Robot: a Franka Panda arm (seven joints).
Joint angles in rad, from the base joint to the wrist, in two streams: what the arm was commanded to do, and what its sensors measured. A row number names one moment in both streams.
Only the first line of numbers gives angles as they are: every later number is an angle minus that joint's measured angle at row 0.
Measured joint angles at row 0:
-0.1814, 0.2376, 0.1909, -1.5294, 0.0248, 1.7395, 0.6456
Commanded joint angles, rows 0 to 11:
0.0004, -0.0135, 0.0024, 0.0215, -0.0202, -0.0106, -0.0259
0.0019, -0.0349, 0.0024, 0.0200, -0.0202, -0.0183, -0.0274
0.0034, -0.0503, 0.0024, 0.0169, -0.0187, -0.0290, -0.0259
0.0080, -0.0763, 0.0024, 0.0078, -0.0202, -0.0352, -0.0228
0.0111, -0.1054, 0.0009, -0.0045, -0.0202, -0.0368, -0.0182
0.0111, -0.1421, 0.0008, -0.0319, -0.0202, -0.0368, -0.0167
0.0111, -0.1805, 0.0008, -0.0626, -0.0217, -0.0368, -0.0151
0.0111, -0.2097, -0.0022, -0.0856, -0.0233, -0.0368, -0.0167
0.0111, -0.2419, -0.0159, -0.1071, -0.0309, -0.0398, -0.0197
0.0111, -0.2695, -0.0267, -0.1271, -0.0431, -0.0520, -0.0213
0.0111, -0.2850, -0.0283, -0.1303, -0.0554, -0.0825, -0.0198
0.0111, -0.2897, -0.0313, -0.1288, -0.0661, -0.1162, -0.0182
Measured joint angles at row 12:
0.0095, -0.2151, -0.0129, -0.0632, -0.0259, -0.0615, -0.0072
